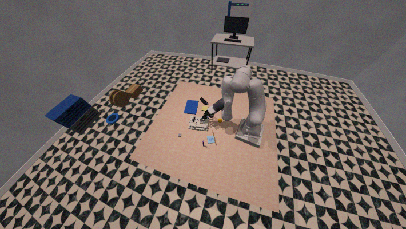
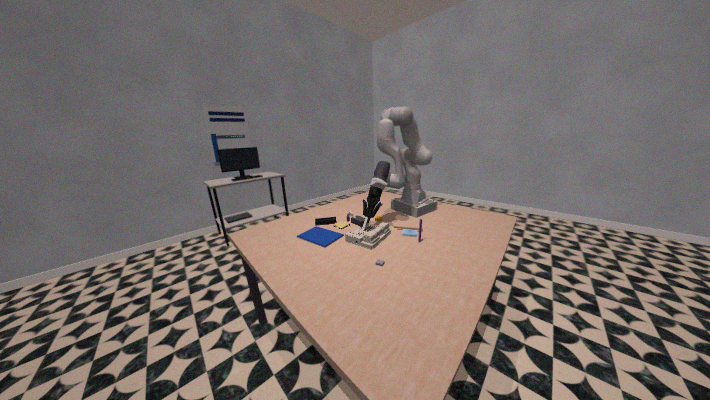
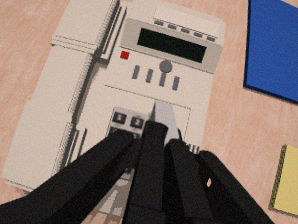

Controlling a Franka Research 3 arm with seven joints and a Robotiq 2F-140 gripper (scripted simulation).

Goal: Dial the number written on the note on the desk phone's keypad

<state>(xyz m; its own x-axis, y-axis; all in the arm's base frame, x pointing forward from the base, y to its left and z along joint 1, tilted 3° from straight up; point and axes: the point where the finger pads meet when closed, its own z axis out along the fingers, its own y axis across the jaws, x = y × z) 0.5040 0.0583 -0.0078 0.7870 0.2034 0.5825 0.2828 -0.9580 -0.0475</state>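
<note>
Right now the handset is 9 cm to the left of my hand and 2 cm below it. Also, from my hand: blue pad (23 cm ahead, 15 cm to the right, 6 cm below); then pencil (21 cm behind, 14 cm to the left, 5 cm below); then yellow disc (19 cm behind, 9 cm to the right, 6 cm below).
</note>
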